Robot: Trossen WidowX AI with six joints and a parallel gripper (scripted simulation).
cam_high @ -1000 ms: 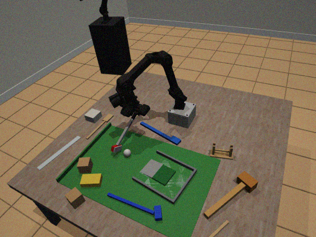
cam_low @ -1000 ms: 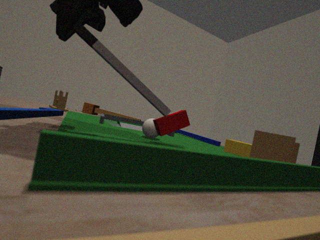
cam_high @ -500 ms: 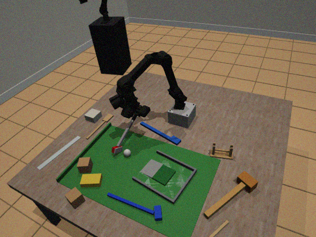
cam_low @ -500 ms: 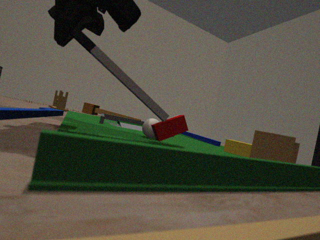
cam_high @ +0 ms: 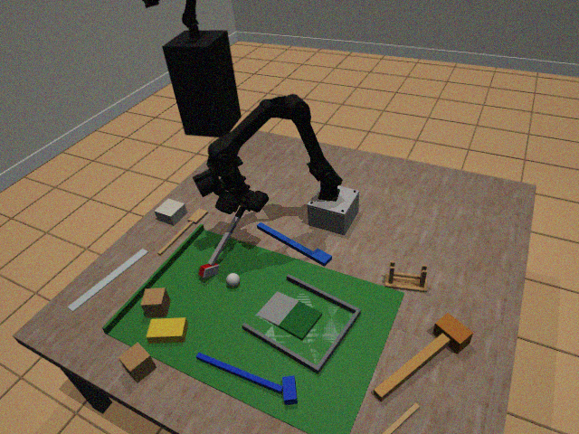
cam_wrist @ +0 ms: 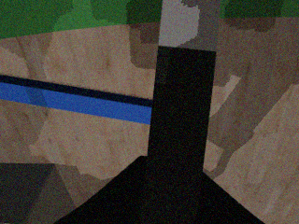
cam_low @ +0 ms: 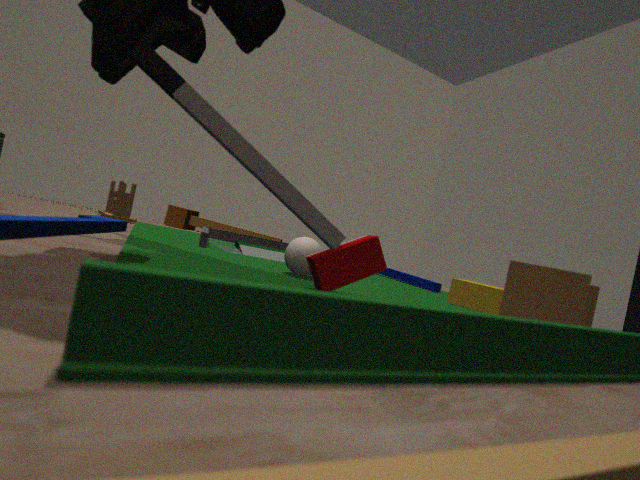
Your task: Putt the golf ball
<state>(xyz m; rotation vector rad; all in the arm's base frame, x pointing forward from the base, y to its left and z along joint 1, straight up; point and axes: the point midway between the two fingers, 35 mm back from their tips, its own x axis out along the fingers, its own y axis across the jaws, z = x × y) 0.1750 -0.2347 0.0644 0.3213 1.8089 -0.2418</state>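
My gripper tip is now 11 cm short of the red putter, 4 cm to the left of it and 3 cm above it. From my gripper tip the other things lie so: green mat: 30 cm ahead, 11 cm to the left, 13 cm below; then white block: 5 cm behind, 34 cm to the right, 10 cm below; then white golf ball: 21 cm ahead, 1 cm to the left, 10 cm below.
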